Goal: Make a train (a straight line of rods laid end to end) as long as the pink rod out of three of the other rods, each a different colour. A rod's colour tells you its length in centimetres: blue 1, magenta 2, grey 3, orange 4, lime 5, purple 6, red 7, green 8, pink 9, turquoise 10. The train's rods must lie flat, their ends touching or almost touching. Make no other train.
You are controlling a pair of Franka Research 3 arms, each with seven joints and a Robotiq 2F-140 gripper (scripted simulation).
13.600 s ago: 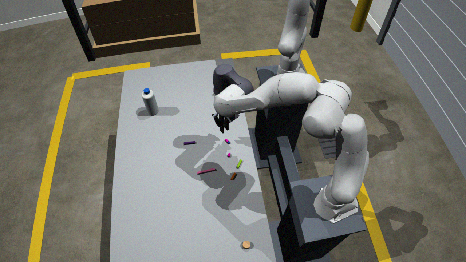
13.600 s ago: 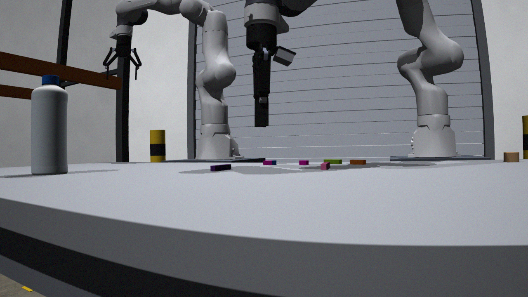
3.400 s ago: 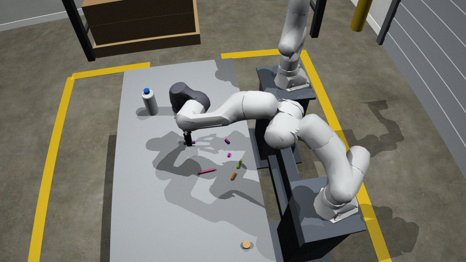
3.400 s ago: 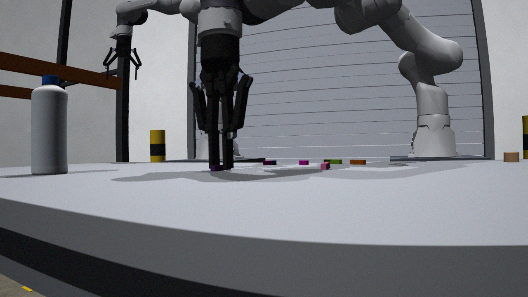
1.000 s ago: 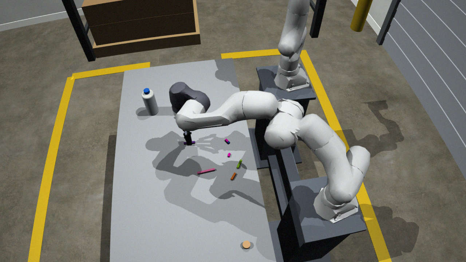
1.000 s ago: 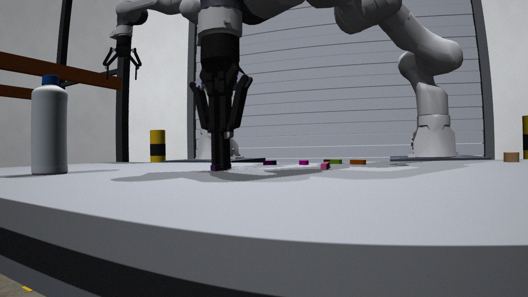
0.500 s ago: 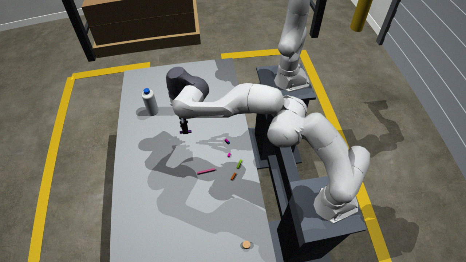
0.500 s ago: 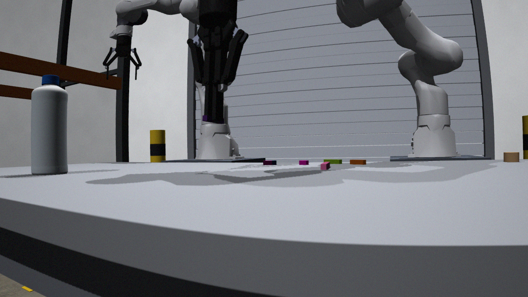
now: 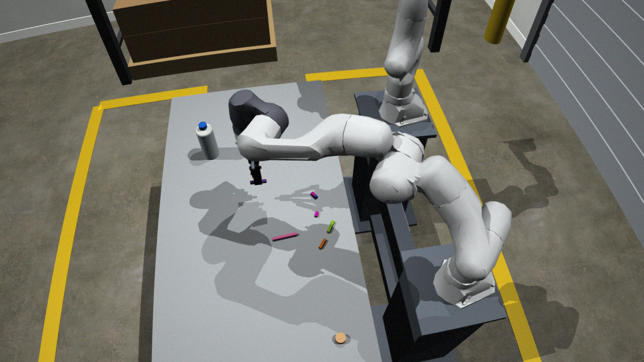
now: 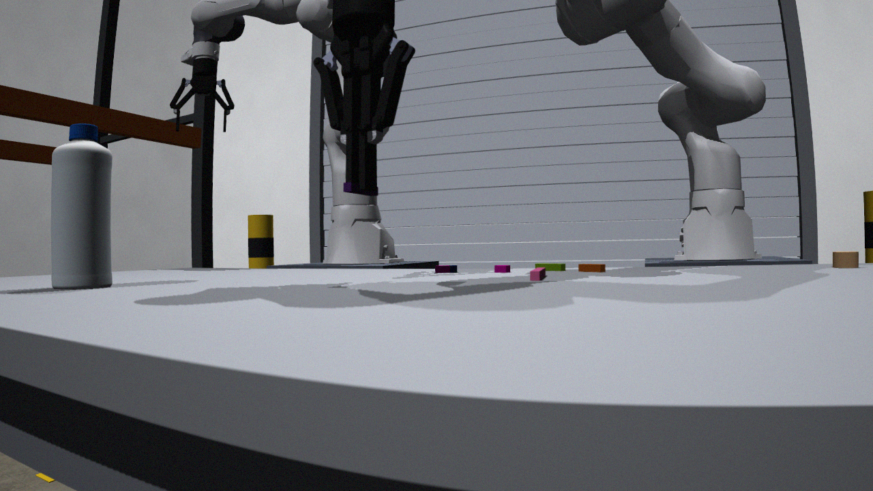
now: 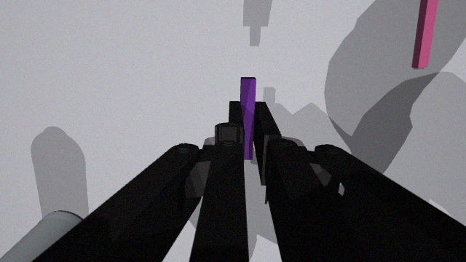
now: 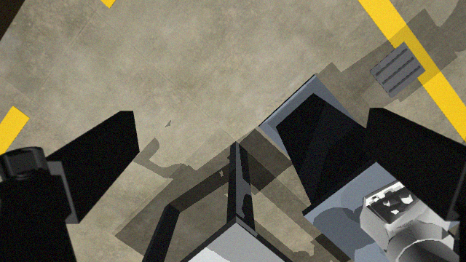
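Note:
My left gripper is now 20 cm past the magenta rod, 2 cm to the right of it and 13 cm above it. From my left hand the other things lie so: purple rod 3 cm below; blue rod 21 cm behind, 3 cm to the left, 13 cm below; pink rod 7 cm behind, 18 cm to the left, 13 cm below.

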